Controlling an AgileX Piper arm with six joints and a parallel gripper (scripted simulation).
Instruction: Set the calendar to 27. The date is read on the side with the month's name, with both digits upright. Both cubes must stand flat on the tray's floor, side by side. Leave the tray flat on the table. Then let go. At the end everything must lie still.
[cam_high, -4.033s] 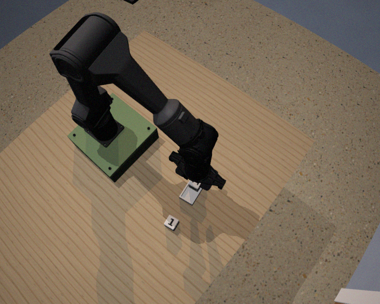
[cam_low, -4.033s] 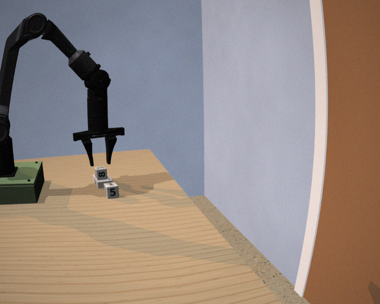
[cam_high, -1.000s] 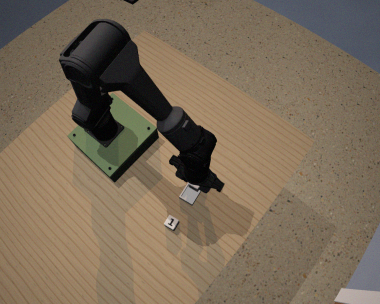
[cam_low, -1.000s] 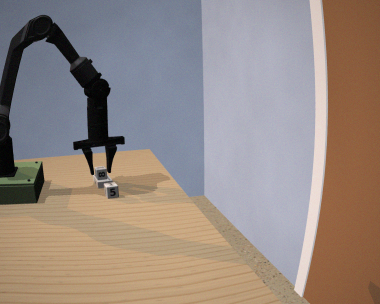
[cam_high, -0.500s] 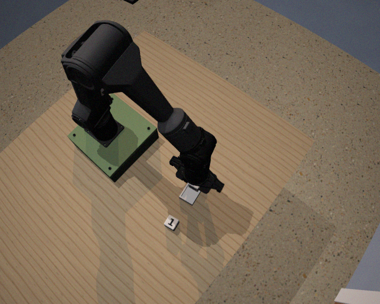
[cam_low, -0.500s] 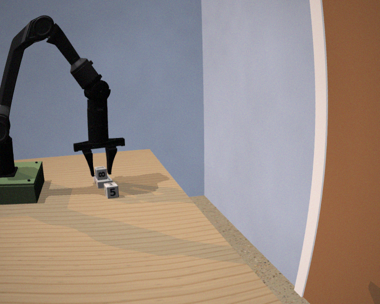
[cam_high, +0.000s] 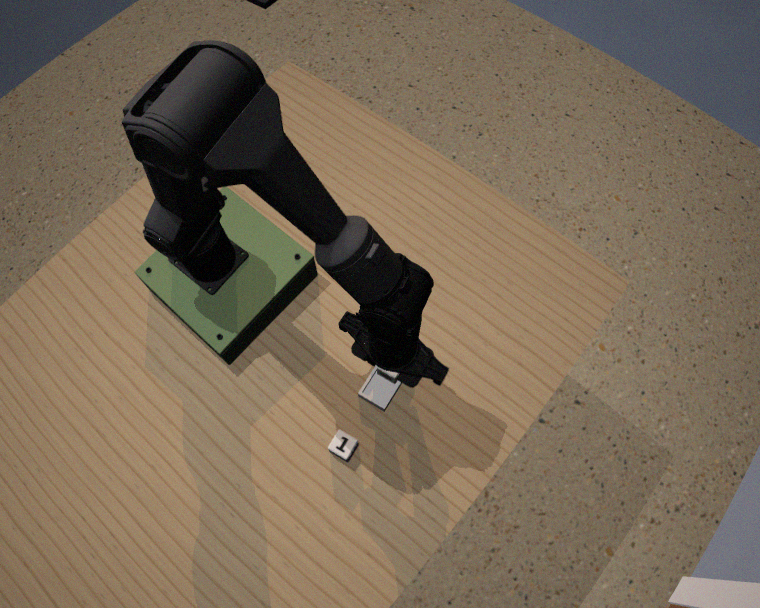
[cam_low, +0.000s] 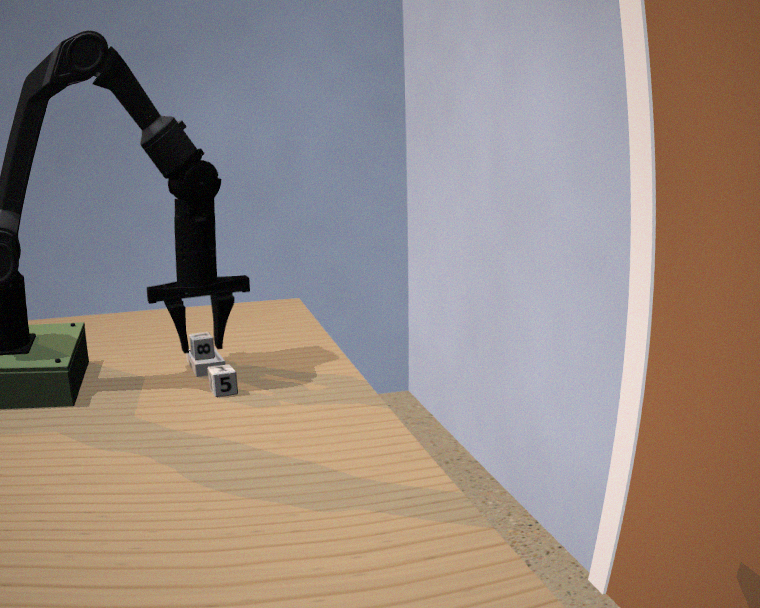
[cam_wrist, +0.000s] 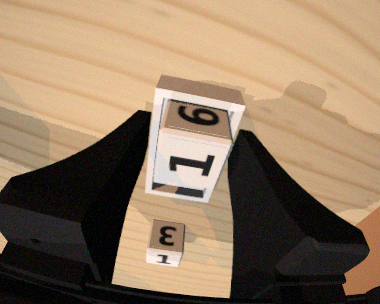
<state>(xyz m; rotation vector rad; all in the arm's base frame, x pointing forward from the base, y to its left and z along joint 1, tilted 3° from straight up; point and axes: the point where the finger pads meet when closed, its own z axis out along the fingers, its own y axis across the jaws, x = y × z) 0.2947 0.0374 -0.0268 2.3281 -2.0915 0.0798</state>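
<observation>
The white tray is 20 mm to the right of my hand and 20 mm below it.
</observation>
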